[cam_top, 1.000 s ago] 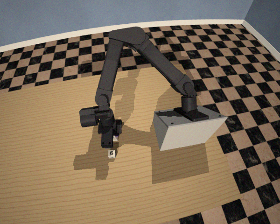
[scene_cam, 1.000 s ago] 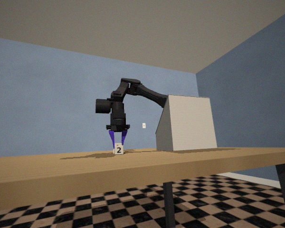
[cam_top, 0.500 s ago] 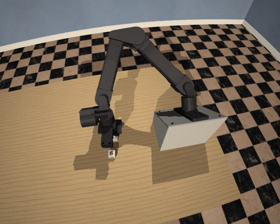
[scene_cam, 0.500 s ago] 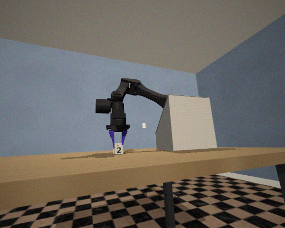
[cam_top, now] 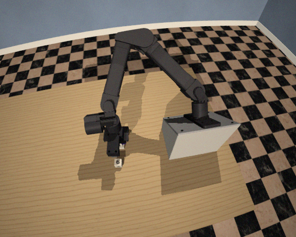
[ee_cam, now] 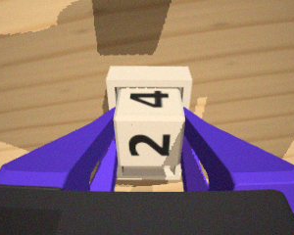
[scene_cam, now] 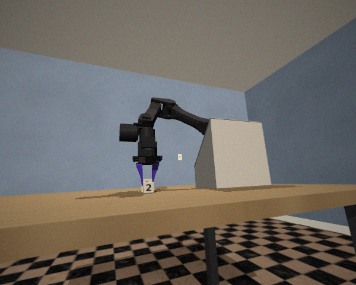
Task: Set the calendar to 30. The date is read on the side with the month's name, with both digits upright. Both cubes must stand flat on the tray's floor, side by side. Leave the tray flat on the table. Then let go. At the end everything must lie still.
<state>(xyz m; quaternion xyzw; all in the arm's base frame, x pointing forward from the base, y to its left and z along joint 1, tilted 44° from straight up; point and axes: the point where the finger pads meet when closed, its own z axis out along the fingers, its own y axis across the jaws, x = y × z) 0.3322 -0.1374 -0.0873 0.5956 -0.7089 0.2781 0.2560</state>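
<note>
Now: hand 20 mm to the left of the white tray and 20 mm above it.
</note>
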